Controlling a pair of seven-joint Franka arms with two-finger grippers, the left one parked.
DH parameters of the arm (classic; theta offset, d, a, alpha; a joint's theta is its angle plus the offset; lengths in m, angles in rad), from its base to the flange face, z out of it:
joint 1: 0 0.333 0 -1.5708
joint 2: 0 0 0 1.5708
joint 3: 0 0.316 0.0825 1.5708
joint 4: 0 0 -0.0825 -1.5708
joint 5: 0 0.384 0 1.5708
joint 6: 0 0 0.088 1.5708
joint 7: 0 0.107 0 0
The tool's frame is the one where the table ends.
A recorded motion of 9 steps. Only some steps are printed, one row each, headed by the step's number.
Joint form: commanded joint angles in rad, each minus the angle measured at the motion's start. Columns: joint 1, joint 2, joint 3, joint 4, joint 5, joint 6, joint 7.
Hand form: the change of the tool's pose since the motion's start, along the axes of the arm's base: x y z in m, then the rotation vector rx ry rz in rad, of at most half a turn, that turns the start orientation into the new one. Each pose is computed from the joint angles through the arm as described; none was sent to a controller.
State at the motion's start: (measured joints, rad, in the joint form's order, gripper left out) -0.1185 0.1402 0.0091 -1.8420 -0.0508 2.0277 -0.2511
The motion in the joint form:
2: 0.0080 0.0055 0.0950 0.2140 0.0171 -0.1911 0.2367
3: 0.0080 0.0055 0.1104 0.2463 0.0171 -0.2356 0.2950
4: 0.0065 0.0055 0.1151 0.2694 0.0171 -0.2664 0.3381
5: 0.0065 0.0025 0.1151 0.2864 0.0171 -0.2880 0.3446
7: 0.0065 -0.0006 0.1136 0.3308 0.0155 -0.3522 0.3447
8: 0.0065 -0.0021 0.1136 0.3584 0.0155 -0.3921 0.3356
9: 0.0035 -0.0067 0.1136 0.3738 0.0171 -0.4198 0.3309
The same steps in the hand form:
2: 0.0149 0.0586 0.0827 0.0388 -0.0277 -0.1473
3: 0.0134 0.0672 0.0944 0.0427 -0.0172 -0.1918
4: 0.0121 0.0687 0.1028 0.0442 -0.0109 -0.2327
5: 0.0105 0.0685 0.1108 0.0438 -0.0096 -0.2399
7: 0.0058 0.0671 0.1282 0.0392 0.0067 -0.2435
8: 0.0025 0.0668 0.1387 0.0373 0.0177 -0.2358
9: -0.0010 0.0651 0.1463 0.0373 0.0256 -0.2351

